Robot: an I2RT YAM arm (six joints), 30 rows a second.
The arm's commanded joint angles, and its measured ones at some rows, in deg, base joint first. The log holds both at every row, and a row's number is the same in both.
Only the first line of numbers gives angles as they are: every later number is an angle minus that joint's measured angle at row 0.
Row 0, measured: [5.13 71.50 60.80 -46.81 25.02 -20.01]
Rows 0 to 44, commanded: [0.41 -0.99 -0.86 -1.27 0.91 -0.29]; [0.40 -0.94 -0.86 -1.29 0.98 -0.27]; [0.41 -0.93 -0.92 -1.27 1.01 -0.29]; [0.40 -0.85 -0.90 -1.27 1.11 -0.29]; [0.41 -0.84 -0.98 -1.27 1.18 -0.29]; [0.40 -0.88 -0.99 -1.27 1.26 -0.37]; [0.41 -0.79 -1.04 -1.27 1.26 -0.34]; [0.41 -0.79 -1.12 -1.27 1.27 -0.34]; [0.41 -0.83 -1.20 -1.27 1.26 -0.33]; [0.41 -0.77 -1.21 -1.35 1.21 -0.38]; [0.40 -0.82 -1.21 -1.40 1.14 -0.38]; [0.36 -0.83 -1.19 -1.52 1.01 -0.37]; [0.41 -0.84 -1.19 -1.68 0.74 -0.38]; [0.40 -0.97 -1.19 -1.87 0.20 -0.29]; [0.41 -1.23 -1.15 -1.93 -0.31 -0.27]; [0.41 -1.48 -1.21 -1.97 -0.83 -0.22]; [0.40 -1.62 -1.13 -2.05 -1.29 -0.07]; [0.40 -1.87 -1.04 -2.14 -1.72 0.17]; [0.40 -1.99 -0.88 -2.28 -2.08 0.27]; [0.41 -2.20 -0.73 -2.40 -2.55 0.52]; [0.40 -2.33 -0.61 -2.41 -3.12 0.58]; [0.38 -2.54 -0.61 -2.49 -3.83 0.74]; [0.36 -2.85 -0.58 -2.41 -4.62 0.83]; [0.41 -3.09 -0.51 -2.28 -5.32 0.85]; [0.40 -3.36 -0.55 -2.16 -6.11 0.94]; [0.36 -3.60 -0.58 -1.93 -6.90 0.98]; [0.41 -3.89 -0.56 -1.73 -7.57 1.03]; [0.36 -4.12 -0.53 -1.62 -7.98 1.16]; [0.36 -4.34 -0.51 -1.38 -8.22 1.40]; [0.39 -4.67 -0.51 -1.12 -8.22 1.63]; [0.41 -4.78 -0.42 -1.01 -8.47 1.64]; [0.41 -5.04 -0.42 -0.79 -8.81 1.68]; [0.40 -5.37 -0.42 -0.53 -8.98 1.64]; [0.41 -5.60 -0.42 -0.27 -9.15 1.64]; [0.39 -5.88 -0.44 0.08 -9.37 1.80]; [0.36 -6.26 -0.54 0.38 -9.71 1.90]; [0.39 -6.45 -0.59 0.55 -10.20 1.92]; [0.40 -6.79 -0.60 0.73 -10.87 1.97]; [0.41 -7.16 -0.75 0.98 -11.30 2.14]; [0.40 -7.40 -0.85 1.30 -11.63 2.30]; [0.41 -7.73 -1.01 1.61 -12.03 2.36]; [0.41 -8.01 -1.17 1.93 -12.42 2.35]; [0.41 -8.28 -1.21 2.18 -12.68 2.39]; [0.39 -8.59 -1.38 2.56 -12.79 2.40]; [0.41 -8.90 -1.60 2.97 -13.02 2.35]
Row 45, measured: [0.10 -7.54 -0.88 1.34 -10.87 1.53]
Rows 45 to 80, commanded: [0.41 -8.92 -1.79 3.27 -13.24 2.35]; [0.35 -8.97 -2.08 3.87 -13.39 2.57]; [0.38 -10.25 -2.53 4.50 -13.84 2.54]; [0.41 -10.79 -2.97 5.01 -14.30 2.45]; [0.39 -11.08 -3.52 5.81 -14.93 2.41]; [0.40 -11.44 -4.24 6.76 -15.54 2.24]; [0.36 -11.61 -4.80 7.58 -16.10 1.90]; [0.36 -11.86 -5.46 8.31 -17.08 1.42]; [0.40 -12.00 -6.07 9.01 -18.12 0.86]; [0.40 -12.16 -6.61 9.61 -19.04 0.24]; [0.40 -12.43 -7.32 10.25 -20.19 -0.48]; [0.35 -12.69 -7.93 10.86 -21.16 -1.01]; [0.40 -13.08 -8.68 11.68 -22.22 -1.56]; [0.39 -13.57 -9.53 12.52 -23.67 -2.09]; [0.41 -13.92 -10.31 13.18 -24.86 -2.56]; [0.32 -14.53 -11.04 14.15 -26.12 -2.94]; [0.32 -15.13 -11.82 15.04 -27.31 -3.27]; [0.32 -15.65 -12.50 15.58 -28.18 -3.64]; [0.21 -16.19 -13.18 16.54 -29.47 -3.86]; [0.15 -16.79 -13.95 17.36 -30.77 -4.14]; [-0.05 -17.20 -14.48 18.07 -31.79 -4.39]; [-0.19 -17.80 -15.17 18.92 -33.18 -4.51]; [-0.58 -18.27 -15.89 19.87 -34.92 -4.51]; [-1.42 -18.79 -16.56 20.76 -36.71 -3.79]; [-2.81 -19.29 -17.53 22.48 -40.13 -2.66]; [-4.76 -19.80 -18.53 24.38 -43.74 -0.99]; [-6.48 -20.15 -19.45 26.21 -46.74 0.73]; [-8.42 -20.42 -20.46 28.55 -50.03 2.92]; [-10.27 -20.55 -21.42 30.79 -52.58 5.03]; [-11.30 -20.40 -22.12 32.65 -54.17 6.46]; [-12.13 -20.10 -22.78 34.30 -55.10 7.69]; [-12.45 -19.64 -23.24 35.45 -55.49 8.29]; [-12.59 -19.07 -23.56 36.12 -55.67 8.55]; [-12.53 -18.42 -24.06 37.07 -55.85 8.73]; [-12.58 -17.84 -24.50 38.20 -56.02 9.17]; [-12.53 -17.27 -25.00 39.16 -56.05 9.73]
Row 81, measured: [-12.42 -18.42 -23.61 33.31 -51.43 6.14]
